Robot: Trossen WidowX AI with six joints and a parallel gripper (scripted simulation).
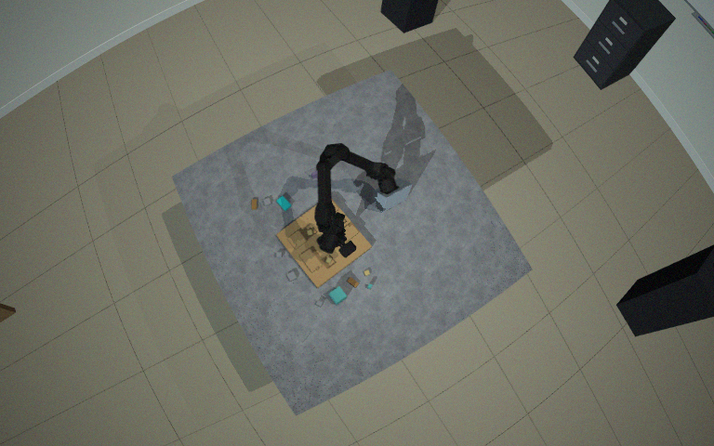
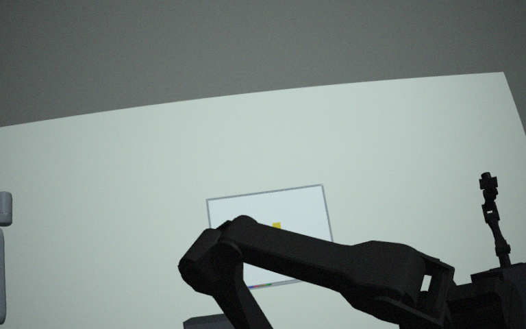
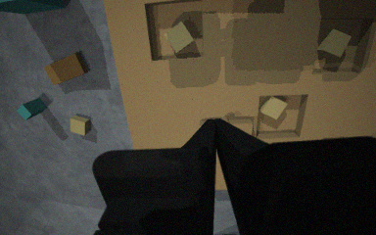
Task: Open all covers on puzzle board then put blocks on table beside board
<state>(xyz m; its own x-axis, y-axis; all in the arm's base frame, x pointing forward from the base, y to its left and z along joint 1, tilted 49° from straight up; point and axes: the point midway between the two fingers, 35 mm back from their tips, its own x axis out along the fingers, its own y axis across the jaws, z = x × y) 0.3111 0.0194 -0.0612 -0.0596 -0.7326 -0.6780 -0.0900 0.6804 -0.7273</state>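
Now: gripper tip 3 cm short of the tan puzzle board, 7 cm to the left of it and 7 cm above it. The rest, counted from my gripper tip: tiny teal cube: 3 cm behind, 22 cm to the left, 8 cm below; then purple block: 13 cm behind, 33 cm to the right, 7 cm below; then orange block: 2 cm ahead, 17 cm to the left, 9 cm below.
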